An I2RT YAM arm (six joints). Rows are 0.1 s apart.
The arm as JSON. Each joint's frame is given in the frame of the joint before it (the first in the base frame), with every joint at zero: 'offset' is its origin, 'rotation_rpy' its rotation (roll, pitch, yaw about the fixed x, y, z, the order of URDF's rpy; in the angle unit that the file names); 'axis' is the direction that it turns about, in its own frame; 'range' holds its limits. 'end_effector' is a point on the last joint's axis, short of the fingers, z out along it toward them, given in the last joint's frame.
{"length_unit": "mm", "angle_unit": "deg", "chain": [
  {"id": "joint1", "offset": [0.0, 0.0, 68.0], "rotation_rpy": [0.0, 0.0, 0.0], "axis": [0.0, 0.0, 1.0], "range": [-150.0, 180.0]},
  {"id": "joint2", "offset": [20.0, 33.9, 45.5], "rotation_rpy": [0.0, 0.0, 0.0], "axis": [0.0, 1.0, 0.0], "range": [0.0, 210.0]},
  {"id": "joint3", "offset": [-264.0, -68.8, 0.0], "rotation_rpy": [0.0, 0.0, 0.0], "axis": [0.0, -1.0, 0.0], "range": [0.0, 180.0]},
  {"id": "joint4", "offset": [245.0, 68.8, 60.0], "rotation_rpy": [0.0, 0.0, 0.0], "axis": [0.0, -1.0, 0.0], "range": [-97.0, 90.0]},
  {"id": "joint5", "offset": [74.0, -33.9, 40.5], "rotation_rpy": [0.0, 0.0, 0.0], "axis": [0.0, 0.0, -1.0], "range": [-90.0, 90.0]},
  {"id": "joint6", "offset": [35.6, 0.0, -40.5], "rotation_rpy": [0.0, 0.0, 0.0], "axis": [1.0, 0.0, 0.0], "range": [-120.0, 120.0]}
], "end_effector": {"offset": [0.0, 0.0, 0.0], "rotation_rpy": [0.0, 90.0, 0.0]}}
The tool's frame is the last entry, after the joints.
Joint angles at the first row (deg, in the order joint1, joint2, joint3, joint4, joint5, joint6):
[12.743 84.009 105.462 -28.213 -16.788 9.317]
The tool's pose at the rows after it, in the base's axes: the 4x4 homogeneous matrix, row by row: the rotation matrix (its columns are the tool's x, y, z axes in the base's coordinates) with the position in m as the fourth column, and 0 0 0 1 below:
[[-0.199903, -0.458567, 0.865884, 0.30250], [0.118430, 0.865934, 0.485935, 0.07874], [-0.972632, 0.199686, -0.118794, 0.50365], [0, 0, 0, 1]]
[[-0.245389, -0.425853, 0.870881, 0.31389], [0.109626, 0.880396, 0.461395, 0.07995], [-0.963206, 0.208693, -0.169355, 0.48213], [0, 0, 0, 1]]
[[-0.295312, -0.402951, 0.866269, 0.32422], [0.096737, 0.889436, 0.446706, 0.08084], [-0.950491, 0.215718, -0.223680, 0.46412], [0, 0, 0, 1]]
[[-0.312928, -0.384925, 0.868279, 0.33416], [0.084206, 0.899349, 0.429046, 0.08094], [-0.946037, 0.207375, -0.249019, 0.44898], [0, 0, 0, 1]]
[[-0.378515, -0.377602, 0.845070, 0.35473], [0.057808, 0.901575, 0.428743, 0.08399], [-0.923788, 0.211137, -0.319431, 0.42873], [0, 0, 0, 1]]
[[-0.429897, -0.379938, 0.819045, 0.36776], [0.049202, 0.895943, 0.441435, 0.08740], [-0.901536, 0.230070, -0.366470, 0.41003], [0, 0, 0, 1]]
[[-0.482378, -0.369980, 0.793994, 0.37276], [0.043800, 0.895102, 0.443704, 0.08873], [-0.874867, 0.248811, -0.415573, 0.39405], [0, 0, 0, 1]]
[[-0.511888, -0.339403, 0.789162, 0.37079], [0.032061, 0.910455, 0.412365, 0.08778], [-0.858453, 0.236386, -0.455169, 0.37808], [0, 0, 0, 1]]
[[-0.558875, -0.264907, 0.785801, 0.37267], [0.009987, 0.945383, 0.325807, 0.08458], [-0.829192, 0.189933, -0.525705, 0.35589], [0, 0, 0, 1]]
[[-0.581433, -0.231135, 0.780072, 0.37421], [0.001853, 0.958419, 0.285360, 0.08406], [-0.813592, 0.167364, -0.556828, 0.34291], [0, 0, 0, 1]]
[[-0.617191, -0.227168, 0.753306, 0.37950], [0.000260, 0.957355, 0.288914, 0.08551], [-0.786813, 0.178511, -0.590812, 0.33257], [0, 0, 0, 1]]
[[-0.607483, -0.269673, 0.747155, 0.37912], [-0.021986, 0.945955, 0.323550, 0.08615], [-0.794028, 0.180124, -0.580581, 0.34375], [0, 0, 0, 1]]
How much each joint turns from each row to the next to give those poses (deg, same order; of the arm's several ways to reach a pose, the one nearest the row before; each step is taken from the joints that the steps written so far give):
[0.000 0.716 -0.604 0.965 0.351 0.262]
[-0.087 0.440 -3.859 1.314 1.404 0.001]
[-0.175 1.055 -2.117 -0.082 0.618 -0.175]
[-0.263 0.961 -2.198 1.667 0.790 -0.614]
[-0.265 3.952 0.872 -1.308 -0.523 -0.791]
[0.001 2.466 -0.611 -0.008 -1.054 0.172]
[0.000 1.057 -1.316 -0.874 -0.440 0.354]
[0.087 -0.695 -3.509 0.429 1.834 -0.348]
[-0.086 0.431 -2.993 -0.780 4.835 -0.877]
[0.087 0.440 -1.761 0.256 2.292 -0.181]
[-0.002 1.666 0.345 -1.128 -0.524 0.351]
[-0.087 0.097 2.458 -1.851 -2.106 -1.403]

